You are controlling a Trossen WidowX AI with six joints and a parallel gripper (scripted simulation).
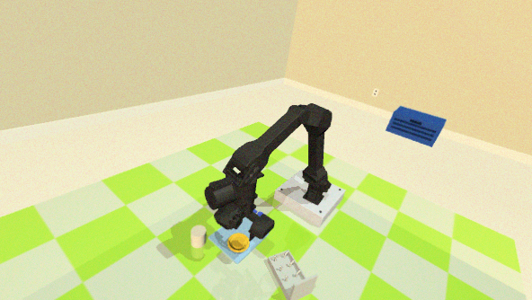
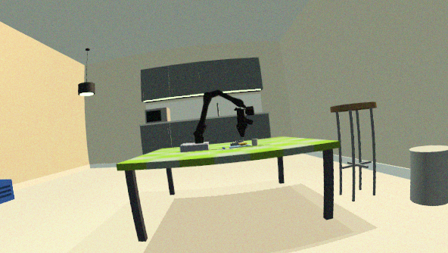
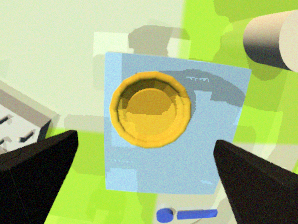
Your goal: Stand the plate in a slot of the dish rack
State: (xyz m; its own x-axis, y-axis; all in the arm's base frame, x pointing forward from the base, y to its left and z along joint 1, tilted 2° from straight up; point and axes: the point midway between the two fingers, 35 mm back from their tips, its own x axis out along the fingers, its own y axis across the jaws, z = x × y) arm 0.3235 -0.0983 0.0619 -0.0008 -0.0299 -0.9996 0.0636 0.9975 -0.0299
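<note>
Right now the yellow plate is 5 cm below my gripper tip. From my gripper tip the other things lie so: blue spoon 15 cm behind, 6 cm below, 5 cm to the right; then cup 11 cm to the right, 6 cm ahead, 4 cm below; then light blue mat 7 cm below, 3 cm behind, 2 cm to the right.
</note>
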